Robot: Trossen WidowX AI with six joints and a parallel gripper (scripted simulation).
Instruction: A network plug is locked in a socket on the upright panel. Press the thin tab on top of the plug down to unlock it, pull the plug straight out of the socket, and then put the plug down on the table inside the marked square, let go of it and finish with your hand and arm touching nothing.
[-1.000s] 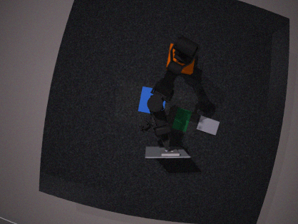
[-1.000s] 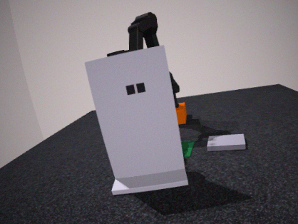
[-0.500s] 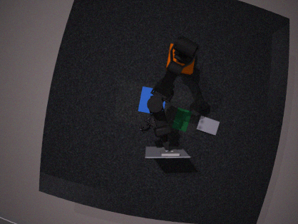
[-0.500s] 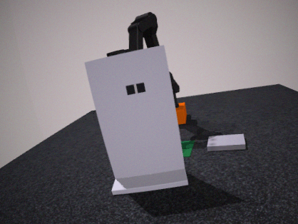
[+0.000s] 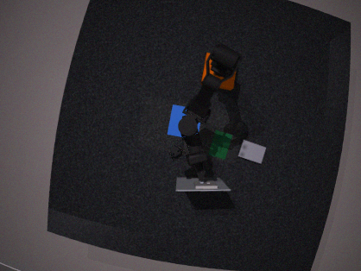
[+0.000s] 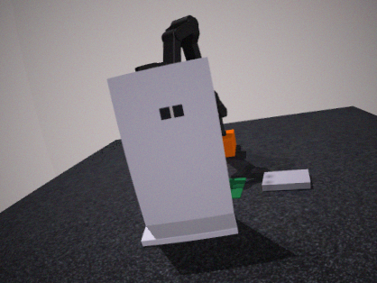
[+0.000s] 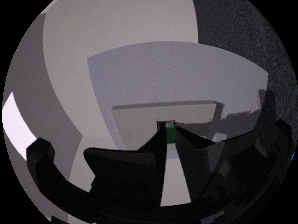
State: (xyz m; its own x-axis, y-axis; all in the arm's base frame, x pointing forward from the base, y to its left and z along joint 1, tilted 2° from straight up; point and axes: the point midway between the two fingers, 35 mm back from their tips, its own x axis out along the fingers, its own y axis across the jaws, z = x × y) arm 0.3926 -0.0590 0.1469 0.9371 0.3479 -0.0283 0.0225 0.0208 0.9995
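The grey upright panel is 20 mm ahead of my gripper tip, 10 mm to the left of it and 80 mm below it. From my gripper tip the other things lie so: flat grey block (110 mm behind, 210 mm to the left, 210 mm below); network plug (right at my gripper tip).
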